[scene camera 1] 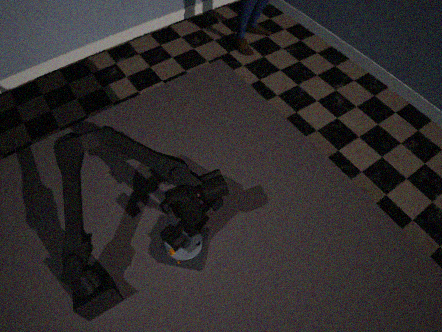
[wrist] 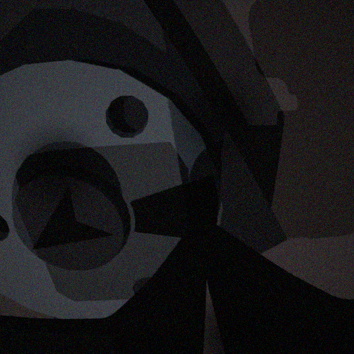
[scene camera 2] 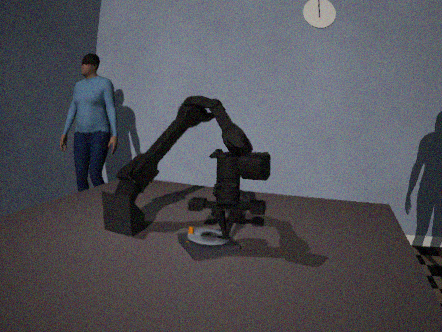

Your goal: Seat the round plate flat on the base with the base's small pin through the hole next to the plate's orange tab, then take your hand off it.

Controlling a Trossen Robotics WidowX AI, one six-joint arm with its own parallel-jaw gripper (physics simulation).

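Pixels of known places: gripper, fingertip midpoint: (scene camera 1: 197, 233) (scene camera 2: 225, 238); arm's base, link origin: (scene camera 1: 90, 291) (scene camera 2: 122, 202).
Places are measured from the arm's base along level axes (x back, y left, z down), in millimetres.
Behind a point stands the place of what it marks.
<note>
The pale round plate (scene camera 1: 191, 255) @(x -272, y -19, z 47 mm) (scene camera 2: 201, 241) @(x -278, y -22, z 48 mm) (wrist: 75, 107) lies over the dark base (scene camera 1: 198, 265) @(x -277, y -49, z 62 mm) (scene camera 2: 199, 255) @(x -287, y -48, z 75 mm). Its orange tab (scene camera 1: 172, 251) @(x -230, y 11, z 33 mm) (scene camera 2: 191, 230) @(x -231, y 11, z 39 mm) stands up at the rim on the arm-base side. A small orange spot (scene camera 1: 179, 262) @(x -235, y -16, z 61 mm) (scene camera 2: 188, 242) @(x -239, y -17, z 62 mm) shows beside the rim near the tab. The wrist view shows the plate's big centre hole and smaller holes. I cannot make out the small pin or tell whether the plate is fully seated. My gripper (scene camera 2: 226, 236) @(x -317, y 35, z 53 mm) (wrist: 202, 234) is shut and empty, pointing down with its fingertips low at the plate's rim, opposite the tab.
The arm's own base (scene camera 1: 95, 295) @(x -13, y -27, z -27 mm) (scene camera 2: 122, 212) @(x -31, y -34, z 17 mm) stands on the brown table (scene camera 1: 300, 260) @(x -540, y -172, z 86 mm) (scene camera 2: 150, 285) @(x -265, y -219, z 86 mm). Arm shadows fall across the table and plate. A person (scene camera 1: 248, 25) (scene camera 2: 92, 115) stands beyond the table, near the wall.
</note>
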